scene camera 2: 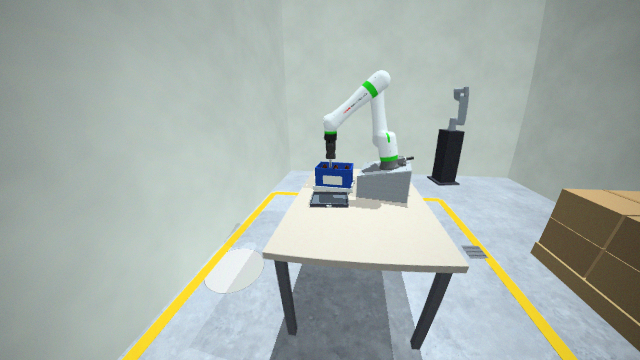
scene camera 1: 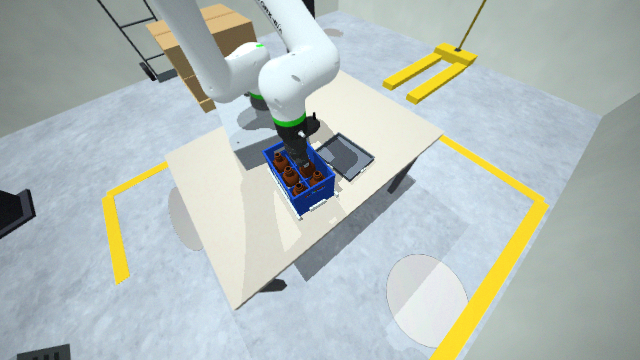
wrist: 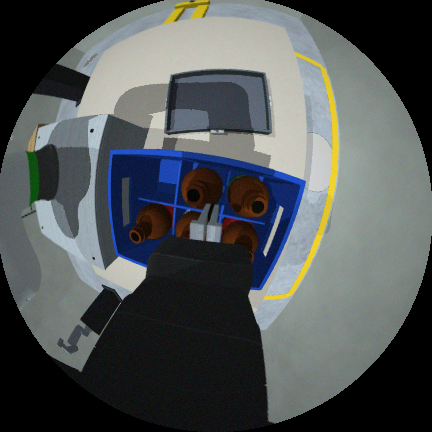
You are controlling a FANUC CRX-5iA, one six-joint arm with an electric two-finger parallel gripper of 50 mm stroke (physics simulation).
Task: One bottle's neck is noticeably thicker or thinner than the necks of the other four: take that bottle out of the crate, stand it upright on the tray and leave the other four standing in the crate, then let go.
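Where they show: gripper, fingertip midpoint: (scene camera 2: 330, 167) (scene camera 1: 305, 165) (wrist: 211, 212); arm's base, origin of the base link: (scene camera 2: 389, 167) (wrist: 47, 171).
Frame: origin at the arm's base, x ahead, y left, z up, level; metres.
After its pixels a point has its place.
Observation:
A blue crate (scene camera 1: 327, 192) @(x 0.531, y -0.150, z -0.138 m) (scene camera 2: 345, 183) @(x 0.313, y -0.052, z -0.136 m) (wrist: 111, 200) @(x 0.263, y -0.120, z -0.030 m) holds brown bottles in a divided two-by-three grid. The compartment at the robot-base end of the tray-side row has no bottle. In the wrist view, two bottles (wrist: 201, 181) @(x 0.406, y -0.114, z -0.061 m) (wrist: 248, 191) @(x 0.471, y -0.134, z -0.065 m) stand in the tray-side row. In the other row stand one bottle (wrist: 155, 220) @(x 0.309, y -0.175, z -0.083 m), one partly hidden middle bottle (wrist: 184, 226) @(x 0.365, y -0.187, z -0.080 m) and one end bottle (wrist: 242, 237) @(x 0.462, y -0.214, z -0.080 m). I cannot tell whose neck differs. My gripper (scene camera 1: 306, 165) @(x 0.419, y -0.152, z -0.037 m) (scene camera 2: 330, 164) @(x 0.419, y -0.152, z -0.037 m) (wrist: 211, 212) @(x 0.419, y -0.152, z -0.037 m) is shut and empty, fingers pointing down over the crate's middle near the tray-side middle bottle. The dark tray (scene camera 1: 350, 155) @(x 0.466, y 0.119, z -0.197 m) (scene camera 2: 328, 200) @(x 0.450, y 0.101, z -0.197 m) (wrist: 216, 100) @(x 0.438, y 0.084, z -0.197 m) holds no bottle.
The crate and tray are side by side on the beige table (scene camera 1: 210, 200) @(x 0.113, y -0.511, z -0.203 m) (scene camera 2: 365, 235) @(x 0.283, y 0.502, z -0.203 m) (wrist: 240, 40) @(x 0.547, y 0.383, z -0.203 m). The grey robot pedestal (scene camera 2: 382, 186) @(x 0.081, y 0.109, z -0.102 m) (wrist: 100, 150) @(x 0.221, y -0.024, z -0.053 m) stands close to one end of the crate. The crate's walls and dividers surround the bottles.

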